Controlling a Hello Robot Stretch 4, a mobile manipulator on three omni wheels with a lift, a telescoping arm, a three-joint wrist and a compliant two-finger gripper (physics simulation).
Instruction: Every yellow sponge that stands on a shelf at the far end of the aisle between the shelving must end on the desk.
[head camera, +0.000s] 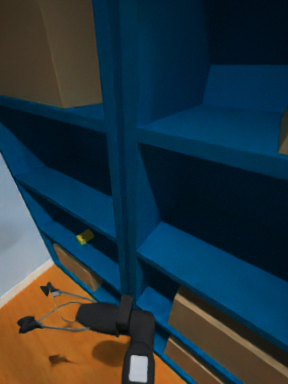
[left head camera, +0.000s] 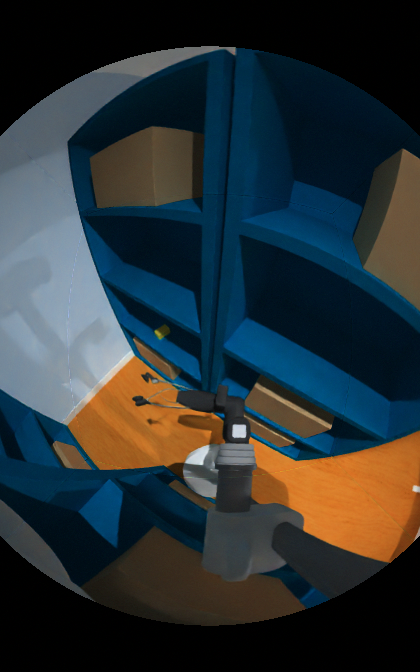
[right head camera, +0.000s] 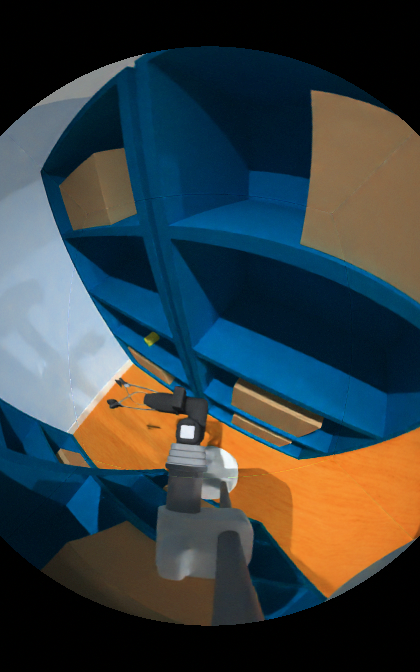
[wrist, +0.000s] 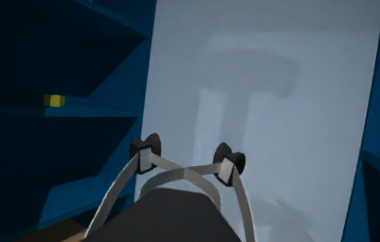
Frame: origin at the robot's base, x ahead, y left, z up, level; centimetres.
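Where they show: gripper, between the fingertips: (head camera: 30, 304) (wrist: 187, 151).
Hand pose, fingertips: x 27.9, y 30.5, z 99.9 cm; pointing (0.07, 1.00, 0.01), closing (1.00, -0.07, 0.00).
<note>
After its pixels a point has its place.
A small yellow sponge (head camera: 85, 236) (left head camera: 162, 332) (right head camera: 151, 339) (wrist: 54, 100) stands on a low shelf of the far blue shelf unit (head camera: 75, 200) {z 96.3, x 77.0, y 38.8 cm} (left head camera: 150, 295), beside the end wall. In the wrist view it is at the left, near the shelf's front edge. My gripper (head camera: 38, 306) (left head camera: 143, 389) (right head camera: 116, 393) (wrist: 187, 151) {z 99.9, x 27.9, y 30.5 cm} is open, with nothing between its fingertips. It is in the aisle in front of that unit and points at the end wall, with the sponge off to its left and apart from it. The desk does not show in these views.
Cardboard boxes (head camera: 77, 265) {z 30.8, x 79.2, y 51.6 cm} (left head camera: 150, 170) (right head camera: 277, 407) stand on several shelves. The end wall (left head camera: 40, 300) (wrist: 300, 125) {z 101.5, x 79.2, y 101.1 cm} closes the aisle. A second blue shelf unit (left head camera: 115, 472) runs along the opposite side, close to my arm (left head camera: 233, 487). The wooden floor (left head camera: 125, 425) lies between the units.
</note>
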